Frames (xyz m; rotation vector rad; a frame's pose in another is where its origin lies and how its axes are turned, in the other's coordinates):
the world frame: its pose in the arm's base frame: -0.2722 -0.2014 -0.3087 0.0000 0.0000 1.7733
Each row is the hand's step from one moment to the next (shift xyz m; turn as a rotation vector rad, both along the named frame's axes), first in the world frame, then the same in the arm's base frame.
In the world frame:
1: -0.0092 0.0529 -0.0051 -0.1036 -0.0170 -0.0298
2: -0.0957 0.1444 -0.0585 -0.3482 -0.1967 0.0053
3: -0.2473 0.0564 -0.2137 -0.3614 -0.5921 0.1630
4: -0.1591 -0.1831 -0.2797 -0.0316 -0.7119 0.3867
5: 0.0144 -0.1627 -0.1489 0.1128 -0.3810 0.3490
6: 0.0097 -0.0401 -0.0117 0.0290 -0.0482 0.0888
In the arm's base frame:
1: -0.0500 -0.0197 -0.0051 0.0375 -0.0981 -0.0298
2: -0.1222 -0.1228 -0.0585 0.2627 -0.3015 0.0053
3: -0.0055 -0.2536 -0.2137 0.6527 -0.2349 0.1630
4: 0.2114 -0.1190 -0.2797 0.7037 0.1122 0.3867
5: 0.1565 0.0468 -0.1489 0.3505 0.1871 0.3490
6: 0.0373 0.0176 -0.0117 0.0414 0.0381 0.0888

